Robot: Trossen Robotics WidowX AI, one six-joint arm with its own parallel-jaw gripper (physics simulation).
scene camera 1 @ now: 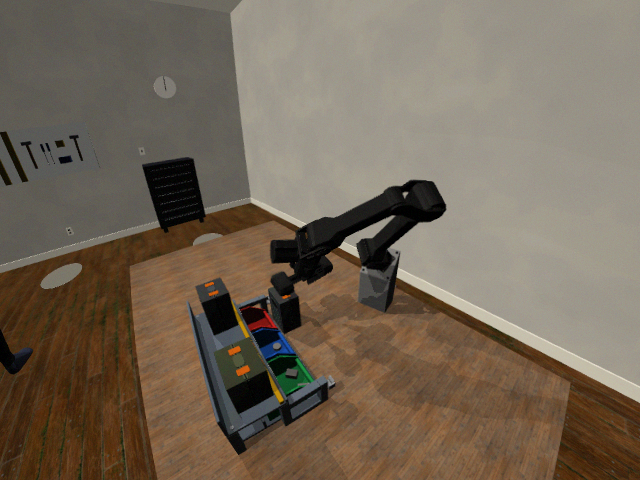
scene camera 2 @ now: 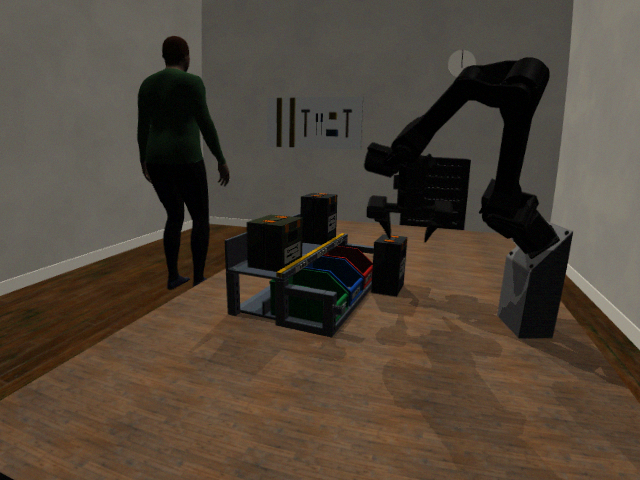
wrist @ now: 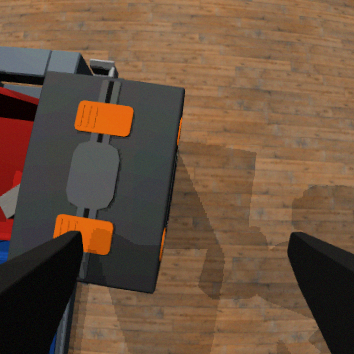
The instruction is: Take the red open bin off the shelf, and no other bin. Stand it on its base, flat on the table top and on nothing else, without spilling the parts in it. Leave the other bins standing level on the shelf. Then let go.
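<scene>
The red open bin [scene camera 1: 254, 313] [scene camera 2: 359, 261] [wrist: 15, 145] stands on the lower shelf, at its far end in scene camera 2. A light grey part shows in it in the wrist view. The blue bin [scene camera 1: 283, 354] [scene camera 2: 341, 270] stands beside it, then the green bin [scene camera 1: 280, 384] [scene camera 2: 310, 279]. The shelf [scene camera 1: 202, 356] [scene camera 2: 281, 304] stands on the table top. My gripper [scene camera 2: 407, 239] [wrist: 187, 242] is open and empty, pointing down above table height, to the right of the red bin. One fingertip is over the top of a dark case; the other is over the table.
The dark case [scene camera 1: 285, 312] [scene camera 2: 388, 268] [wrist: 142, 175], with orange latches, stands upright on the table close in front of the red bin. Two more cases [scene camera 1: 242, 387] [scene camera 2: 318, 217] stand on the upper shelf behind a yellow rail [scene camera 2: 312, 254]. A person [scene camera 2: 173, 118] stands beyond the table.
</scene>
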